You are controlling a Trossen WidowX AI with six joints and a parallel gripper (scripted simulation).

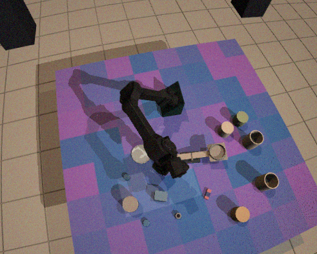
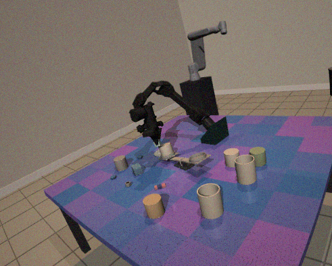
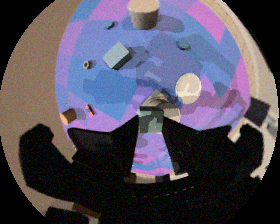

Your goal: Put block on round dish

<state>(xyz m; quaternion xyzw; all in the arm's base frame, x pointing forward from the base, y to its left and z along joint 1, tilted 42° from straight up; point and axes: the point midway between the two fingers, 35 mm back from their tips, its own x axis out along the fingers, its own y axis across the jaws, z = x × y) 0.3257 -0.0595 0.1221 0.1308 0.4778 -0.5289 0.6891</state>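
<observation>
Right now my gripper tip is 10 cm past the round dish, 11 cm to the left of it and 11 cm above it. Also, from my gripper tip: greenish block right at my gripper tip; then blue-grey block 13 cm ahead, 6 cm to the right, 10 cm below; then small balance 1 cm behind, 14 cm to the left, 9 cm below.
</observation>
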